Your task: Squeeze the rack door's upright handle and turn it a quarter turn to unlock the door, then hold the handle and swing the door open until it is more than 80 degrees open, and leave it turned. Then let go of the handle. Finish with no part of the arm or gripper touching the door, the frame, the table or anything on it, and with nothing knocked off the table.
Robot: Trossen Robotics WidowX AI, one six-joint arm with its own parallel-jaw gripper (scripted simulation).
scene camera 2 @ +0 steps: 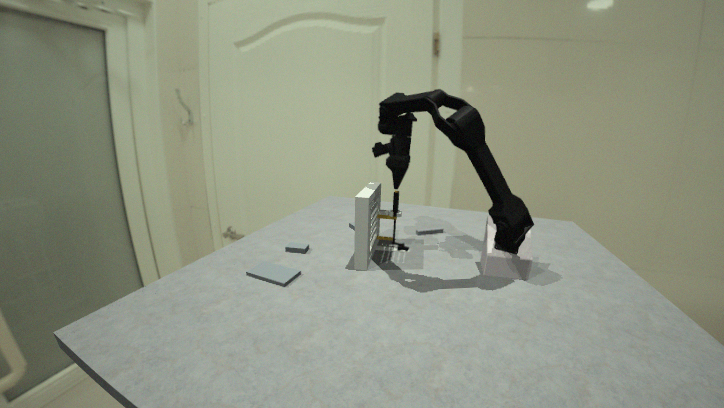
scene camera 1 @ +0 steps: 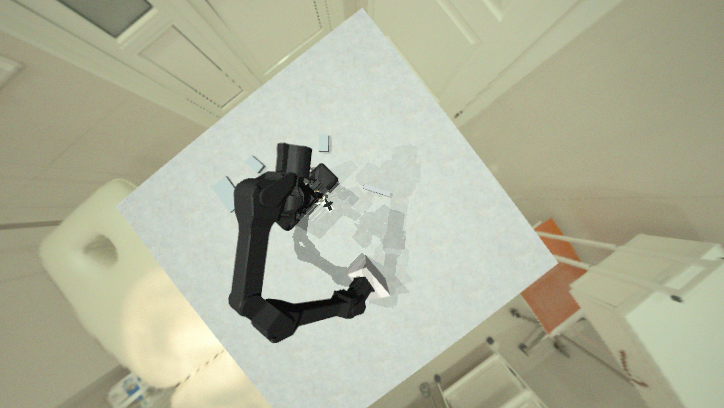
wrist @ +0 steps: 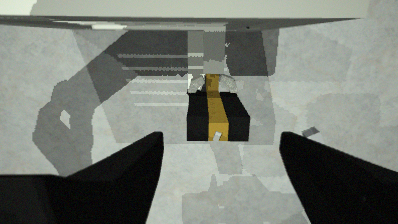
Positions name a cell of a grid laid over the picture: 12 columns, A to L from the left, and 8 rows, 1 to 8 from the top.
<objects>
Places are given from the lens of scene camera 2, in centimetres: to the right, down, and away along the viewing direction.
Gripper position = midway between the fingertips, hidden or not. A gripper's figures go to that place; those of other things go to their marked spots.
my gripper (scene camera 2: G4): 11, -5, 84
white rack (scene camera 2: G6): 0, 15, 73
</objects>
